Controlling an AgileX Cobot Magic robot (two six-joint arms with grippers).
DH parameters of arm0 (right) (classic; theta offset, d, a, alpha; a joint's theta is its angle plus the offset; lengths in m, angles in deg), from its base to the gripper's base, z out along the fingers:
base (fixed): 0 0 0 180
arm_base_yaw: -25.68 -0.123 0 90
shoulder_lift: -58.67 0 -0.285 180
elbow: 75.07 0 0.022 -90
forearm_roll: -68.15 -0.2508 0 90
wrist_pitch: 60.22 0 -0.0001 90
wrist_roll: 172.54 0.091 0 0
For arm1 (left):
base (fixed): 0 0 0 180
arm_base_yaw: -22.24 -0.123 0 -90
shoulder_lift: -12.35 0 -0.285 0
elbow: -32.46 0 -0.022 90
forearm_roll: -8.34 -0.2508 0 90
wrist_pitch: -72.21 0 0.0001 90
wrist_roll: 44.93 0.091 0 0
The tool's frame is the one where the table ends.
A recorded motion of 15 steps. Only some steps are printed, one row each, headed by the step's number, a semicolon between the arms.
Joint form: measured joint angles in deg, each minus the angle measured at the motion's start. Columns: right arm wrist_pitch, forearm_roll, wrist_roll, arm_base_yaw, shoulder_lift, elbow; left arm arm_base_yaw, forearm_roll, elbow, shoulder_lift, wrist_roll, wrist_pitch.
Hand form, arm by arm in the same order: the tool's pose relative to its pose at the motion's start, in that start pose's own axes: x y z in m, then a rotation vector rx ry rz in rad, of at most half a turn. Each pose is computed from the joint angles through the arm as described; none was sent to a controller.
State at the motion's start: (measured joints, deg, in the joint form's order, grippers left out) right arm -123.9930 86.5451 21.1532 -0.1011 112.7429 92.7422; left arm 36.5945 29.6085 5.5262 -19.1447 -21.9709 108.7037
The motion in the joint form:
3: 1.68 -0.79 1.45 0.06 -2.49 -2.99; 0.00 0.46 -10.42 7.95 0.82 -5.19
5: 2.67 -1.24 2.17 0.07 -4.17 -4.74; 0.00 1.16 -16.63 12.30 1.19 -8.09
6: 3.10 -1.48 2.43 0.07 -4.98 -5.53; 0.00 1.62 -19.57 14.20 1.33 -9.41
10: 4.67 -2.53 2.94 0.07 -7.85 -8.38; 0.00 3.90 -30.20 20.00 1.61 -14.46
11: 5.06 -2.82 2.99 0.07 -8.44 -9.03; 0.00 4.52 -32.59 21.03 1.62 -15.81
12: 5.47 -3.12 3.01 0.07 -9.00 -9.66; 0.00 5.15 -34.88 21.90 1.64 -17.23
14: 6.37 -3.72 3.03 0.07 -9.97 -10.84; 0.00 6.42 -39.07 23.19 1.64 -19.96
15: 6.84 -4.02 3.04 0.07 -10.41 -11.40; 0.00 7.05 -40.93 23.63 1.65 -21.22
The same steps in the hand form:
3: 0.0112 0.0001 -0.0009 -0.0175 -0.0169 0.0298; 0.0401 -0.0039 -0.0095 -0.0279 -0.0429 -0.0012
5: 0.0182 -0.0002 -0.0024 -0.0284 -0.0306 0.0459; 0.0656 -0.0058 -0.0116 -0.0402 -0.0600 -0.0114
6: 0.0214 -0.0003 -0.0032 -0.0340 -0.0371 0.0526; 0.0780 -0.0066 -0.0115 -0.0448 -0.0648 -0.0194
10: 0.0332 -0.0003 -0.0056 -0.0567 -0.0596 0.0707; 0.1239 -0.0082 -0.0063 -0.0613 -0.0697 -0.0654
11: 0.0358 -0.0001 -0.0058 -0.0626 -0.0640 0.0739; 0.1342 -0.0083 -0.0042 -0.0668 -0.0696 -0.0792
12: 0.0383 0.0002 -0.0058 -0.0687 -0.0685 0.0767; 0.1442 -0.0081 -0.0020 -0.0732 -0.0694 -0.0932
14: 0.0425 0.0009 -0.0056 -0.0810 -0.0778 0.0817; 0.1626 -0.0075 0.0026 -0.0869 -0.0658 -0.1220
15: 0.0444 0.0013 -0.0054 -0.0872 -0.0825 0.0842; 0.1709 -0.0072 0.0048 -0.0937 -0.0626 -0.1359

